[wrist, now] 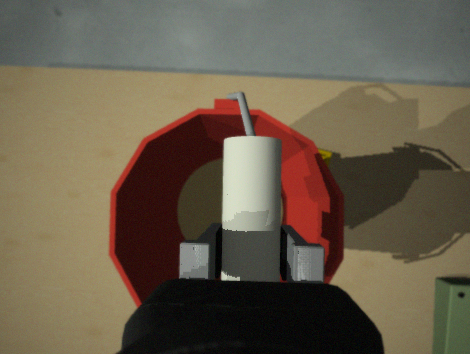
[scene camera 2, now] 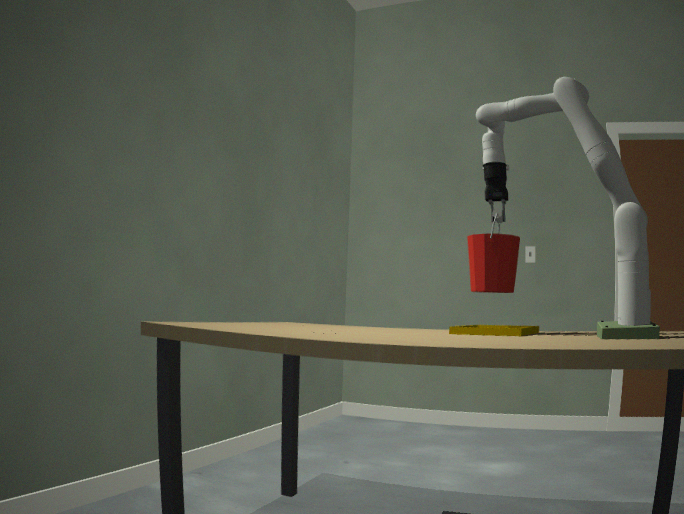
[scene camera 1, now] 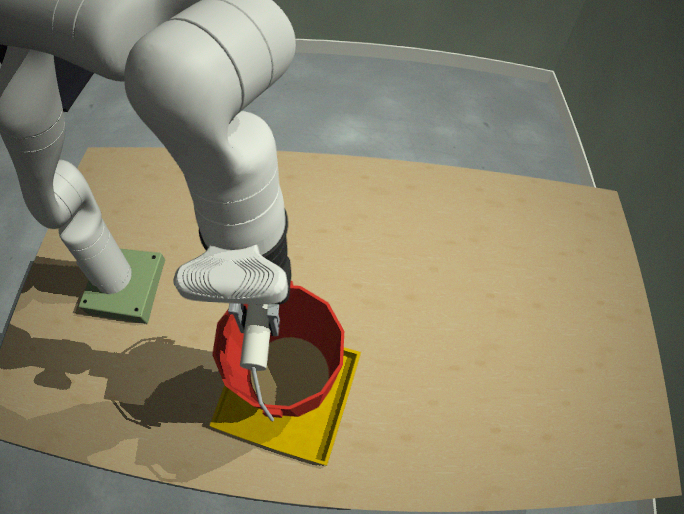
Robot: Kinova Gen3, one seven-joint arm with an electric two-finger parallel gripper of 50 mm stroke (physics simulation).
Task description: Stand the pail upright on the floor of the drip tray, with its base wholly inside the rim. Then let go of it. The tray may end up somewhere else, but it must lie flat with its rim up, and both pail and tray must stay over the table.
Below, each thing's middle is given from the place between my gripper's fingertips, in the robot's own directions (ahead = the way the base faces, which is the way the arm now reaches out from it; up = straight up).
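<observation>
Measured from my hand, the yellow drip tray (scene camera 1: pixel 311 436) is 1 cm to the right and 35 cm below.
</observation>
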